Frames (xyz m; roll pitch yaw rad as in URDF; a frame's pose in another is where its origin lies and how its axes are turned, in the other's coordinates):
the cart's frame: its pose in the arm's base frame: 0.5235 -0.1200 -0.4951 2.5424 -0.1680 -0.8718
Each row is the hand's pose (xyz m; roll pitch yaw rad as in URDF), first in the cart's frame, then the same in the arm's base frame.
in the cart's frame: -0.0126 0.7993 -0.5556 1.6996 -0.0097 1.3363
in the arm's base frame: 0.1522 -0.2172 0.3996 -1.4012 -0.6086 -2.2727
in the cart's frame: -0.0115 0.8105 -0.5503 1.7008 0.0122 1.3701
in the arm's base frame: 0.1434 -0.2256 0.4017 -1.3752 -0.6287 -2.3156
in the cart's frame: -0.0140 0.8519 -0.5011 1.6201 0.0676 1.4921
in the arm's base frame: 0.0962 -0.2658 0.3842 -1.3639 -0.6702 -2.4755
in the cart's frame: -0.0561 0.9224 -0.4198 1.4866 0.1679 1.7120
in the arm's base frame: -0.0072 -0.3045 0.3502 -1.3262 -0.7150 -2.7828
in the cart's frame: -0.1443 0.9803 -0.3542 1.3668 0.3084 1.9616
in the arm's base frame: -0.1258 -0.2952 0.3142 -1.2542 -0.7427 3.1258
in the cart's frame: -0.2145 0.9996 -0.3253 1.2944 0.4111 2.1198
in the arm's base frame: -0.1936 -0.2647 0.2897 -1.2156 -0.7480 2.8805
